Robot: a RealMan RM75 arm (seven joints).
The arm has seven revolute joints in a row. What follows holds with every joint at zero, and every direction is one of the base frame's. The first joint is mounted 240.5 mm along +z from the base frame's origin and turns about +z. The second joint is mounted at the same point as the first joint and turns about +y. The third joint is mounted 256 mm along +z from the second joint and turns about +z. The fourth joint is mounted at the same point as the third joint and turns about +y. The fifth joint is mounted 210 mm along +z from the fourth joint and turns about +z. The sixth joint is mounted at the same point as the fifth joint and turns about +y. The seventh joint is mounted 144 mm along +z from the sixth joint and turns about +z. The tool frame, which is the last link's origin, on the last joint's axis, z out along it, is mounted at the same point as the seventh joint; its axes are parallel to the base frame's.
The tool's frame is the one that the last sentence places.
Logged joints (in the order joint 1, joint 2, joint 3, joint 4, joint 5, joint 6, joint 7), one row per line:
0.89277, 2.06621, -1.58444, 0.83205, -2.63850, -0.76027, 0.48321
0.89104, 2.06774, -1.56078, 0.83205, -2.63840, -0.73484, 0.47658
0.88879, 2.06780, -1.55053, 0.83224, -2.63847, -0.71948, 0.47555
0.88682, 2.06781, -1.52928, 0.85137, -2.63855, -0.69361, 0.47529
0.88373, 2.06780, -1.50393, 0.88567, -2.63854, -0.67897, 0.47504
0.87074, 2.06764, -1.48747, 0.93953, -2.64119, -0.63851, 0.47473
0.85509, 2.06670, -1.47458, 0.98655, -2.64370, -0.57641, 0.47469
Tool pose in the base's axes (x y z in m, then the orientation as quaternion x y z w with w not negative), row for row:
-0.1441, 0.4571, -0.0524, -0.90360, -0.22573, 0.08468, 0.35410
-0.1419, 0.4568, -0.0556, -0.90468, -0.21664, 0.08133, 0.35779
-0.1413, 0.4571, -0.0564, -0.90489, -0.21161, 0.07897, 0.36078
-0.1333, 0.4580, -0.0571, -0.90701, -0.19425, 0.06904, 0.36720
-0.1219, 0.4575, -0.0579, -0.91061, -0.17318, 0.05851, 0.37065
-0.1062, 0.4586, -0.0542, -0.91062, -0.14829, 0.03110, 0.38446
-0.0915, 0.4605, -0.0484, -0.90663, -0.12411, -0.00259, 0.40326
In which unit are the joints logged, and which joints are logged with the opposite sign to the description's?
The joints are logged in radians. Opposite sign: joint 1, joint 2, joint 4, joint 5.
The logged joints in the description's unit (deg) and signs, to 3 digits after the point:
-51.152, -118.385, -90.782, -47.673, 151.175, -43.560, 27.686
-51.053, -118.473, -89.426, -47.673, 151.169, -42.103, 27.306
-50.924, -118.476, -88.839, -47.684, 151.173, -41.223, 27.247
-50.811, -118.477, -87.621, -48.780, 151.178, -39.741, 27.232
-50.634, -118.476, -86.169, -50.745, 151.177, -38.902, 27.218
-49.890, -118.467, -85.226, -53.831, 151.329, -36.584, 27.200
-48.993, -118.413, -84.487, -56.525, 151.473, -33.026, 27.198

